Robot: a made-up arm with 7 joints. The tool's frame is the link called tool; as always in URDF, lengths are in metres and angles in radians. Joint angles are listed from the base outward. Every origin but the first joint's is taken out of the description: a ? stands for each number. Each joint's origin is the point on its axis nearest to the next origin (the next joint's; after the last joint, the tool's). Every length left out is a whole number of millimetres.
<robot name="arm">
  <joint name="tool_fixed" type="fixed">
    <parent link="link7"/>
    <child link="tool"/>
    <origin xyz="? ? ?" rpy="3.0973 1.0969 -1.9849"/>
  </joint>
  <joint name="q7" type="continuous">
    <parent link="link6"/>
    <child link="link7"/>
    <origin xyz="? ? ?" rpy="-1.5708 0 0"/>
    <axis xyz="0 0 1"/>
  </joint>
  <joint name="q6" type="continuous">
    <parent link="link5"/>
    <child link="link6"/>
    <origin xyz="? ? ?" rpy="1.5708 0 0"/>
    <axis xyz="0 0 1"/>
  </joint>
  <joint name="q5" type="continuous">
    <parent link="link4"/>
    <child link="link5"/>
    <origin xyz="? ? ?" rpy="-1.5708 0 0"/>
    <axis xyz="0 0 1"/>
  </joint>
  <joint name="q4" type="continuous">
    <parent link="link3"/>
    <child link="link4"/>
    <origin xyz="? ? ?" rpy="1.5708 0 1.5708"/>
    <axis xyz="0 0 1"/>
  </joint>
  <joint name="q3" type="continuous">
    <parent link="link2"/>
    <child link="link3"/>
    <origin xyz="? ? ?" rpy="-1.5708 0 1.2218"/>
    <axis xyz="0 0 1"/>
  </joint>
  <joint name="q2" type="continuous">
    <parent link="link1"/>
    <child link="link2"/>
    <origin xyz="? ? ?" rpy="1.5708 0 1.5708"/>
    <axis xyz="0 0 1"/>
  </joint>
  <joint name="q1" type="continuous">
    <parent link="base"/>
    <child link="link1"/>
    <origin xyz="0.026 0.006 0.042" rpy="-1.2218 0 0"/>
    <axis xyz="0 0 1"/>
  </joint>
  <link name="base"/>
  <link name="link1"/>
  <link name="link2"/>
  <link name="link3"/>
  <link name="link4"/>
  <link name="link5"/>
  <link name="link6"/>
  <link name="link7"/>
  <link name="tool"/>
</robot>
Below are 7 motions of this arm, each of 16 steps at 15 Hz.
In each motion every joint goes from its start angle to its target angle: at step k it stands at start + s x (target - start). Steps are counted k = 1, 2, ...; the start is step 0. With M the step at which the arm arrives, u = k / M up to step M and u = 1 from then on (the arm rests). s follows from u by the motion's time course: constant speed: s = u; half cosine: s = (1 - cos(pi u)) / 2; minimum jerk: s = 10 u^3 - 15 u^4 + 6 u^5.
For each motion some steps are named. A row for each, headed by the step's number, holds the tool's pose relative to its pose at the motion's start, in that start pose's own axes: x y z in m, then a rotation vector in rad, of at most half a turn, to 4 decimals.
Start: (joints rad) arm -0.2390 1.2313 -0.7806 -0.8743 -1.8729 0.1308 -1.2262
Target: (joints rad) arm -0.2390 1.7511 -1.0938 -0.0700 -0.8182 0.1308 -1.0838
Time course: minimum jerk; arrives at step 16
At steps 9, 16:
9: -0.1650 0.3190 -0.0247 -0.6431 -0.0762 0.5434
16: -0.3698 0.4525 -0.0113 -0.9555 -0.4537 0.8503

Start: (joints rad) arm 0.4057 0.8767 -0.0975 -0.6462 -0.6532 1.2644 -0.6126
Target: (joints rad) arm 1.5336 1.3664 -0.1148 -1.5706 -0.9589 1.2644 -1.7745
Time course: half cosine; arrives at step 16
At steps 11, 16:
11: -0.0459 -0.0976 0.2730 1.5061 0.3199 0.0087
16: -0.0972 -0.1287 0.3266 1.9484 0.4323 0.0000

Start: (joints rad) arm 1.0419 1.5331 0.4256 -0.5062 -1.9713 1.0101 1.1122
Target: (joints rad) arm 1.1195 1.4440 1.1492 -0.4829 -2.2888 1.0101 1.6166
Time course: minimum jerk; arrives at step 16
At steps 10, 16:
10: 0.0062 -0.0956 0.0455 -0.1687 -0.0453 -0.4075
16: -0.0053 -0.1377 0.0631 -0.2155 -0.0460 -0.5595

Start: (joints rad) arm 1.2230 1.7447 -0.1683 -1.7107 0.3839 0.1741 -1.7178
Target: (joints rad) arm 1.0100 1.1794 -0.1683 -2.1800 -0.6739 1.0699 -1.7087
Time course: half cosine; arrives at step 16
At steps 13, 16:
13: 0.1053 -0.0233 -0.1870 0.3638 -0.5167 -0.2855
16: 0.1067 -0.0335 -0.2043 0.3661 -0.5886 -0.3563

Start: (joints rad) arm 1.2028 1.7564 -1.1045 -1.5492 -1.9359 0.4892 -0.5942
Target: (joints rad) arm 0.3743 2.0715 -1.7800 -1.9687 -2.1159 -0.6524 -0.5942
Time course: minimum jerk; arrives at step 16
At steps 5, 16:
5: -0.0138 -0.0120 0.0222 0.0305 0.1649 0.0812
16: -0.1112 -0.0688 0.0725 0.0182 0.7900 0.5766

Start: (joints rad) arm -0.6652 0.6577 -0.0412 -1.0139 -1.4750 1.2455 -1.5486
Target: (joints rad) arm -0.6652 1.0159 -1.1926 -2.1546 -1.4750 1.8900 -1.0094
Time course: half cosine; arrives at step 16
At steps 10, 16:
10: -0.3048 -0.0994 -0.0218 -0.5518 0.3370 -0.8175
16: -0.4456 -0.0407 0.0470 -0.8509 0.6501 -0.8334

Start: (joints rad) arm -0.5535 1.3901 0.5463 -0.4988 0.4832 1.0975 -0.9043
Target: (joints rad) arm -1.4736 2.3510 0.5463 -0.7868 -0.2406 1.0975 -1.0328
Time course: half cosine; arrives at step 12
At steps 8, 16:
8: -0.4552 -0.2995 -0.3662 -0.2224 0.9254 -0.4400
16: -0.5976 -0.4760 -0.3033 -0.3878 1.0385 -0.7744

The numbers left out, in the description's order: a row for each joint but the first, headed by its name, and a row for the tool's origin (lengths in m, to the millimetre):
tool: -0.013 -0.011 0
q7: -0.024 -0.013 0
q6: 0.017 -0.008 0
q5: 0.02 -0.349 0
q4: -0.006 -0.068 0
q3: 0.354 -0.14 0
q2: -0.043 0.024 0

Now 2 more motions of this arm.
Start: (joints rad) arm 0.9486 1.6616 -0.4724 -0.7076 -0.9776 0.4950 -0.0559
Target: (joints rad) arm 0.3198 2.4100 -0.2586 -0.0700 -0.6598 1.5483 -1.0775
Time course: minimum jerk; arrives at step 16
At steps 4, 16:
4: 0.0213 -0.0759 0.0398 0.1489 -0.1482 -0.1564
16: -0.3650 -0.5754 0.3192 0.2295 -2.3070 -0.6411

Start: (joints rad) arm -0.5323 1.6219 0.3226 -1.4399 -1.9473 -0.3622 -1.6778
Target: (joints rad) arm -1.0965 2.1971 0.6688 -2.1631 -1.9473 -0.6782 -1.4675
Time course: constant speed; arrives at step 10
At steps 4, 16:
4: -0.1938 0.0401 0.1765 0.1635 -0.3906 0.1104
16: -0.5166 -0.0305 0.2203 0.5242 -0.7895 0.4525

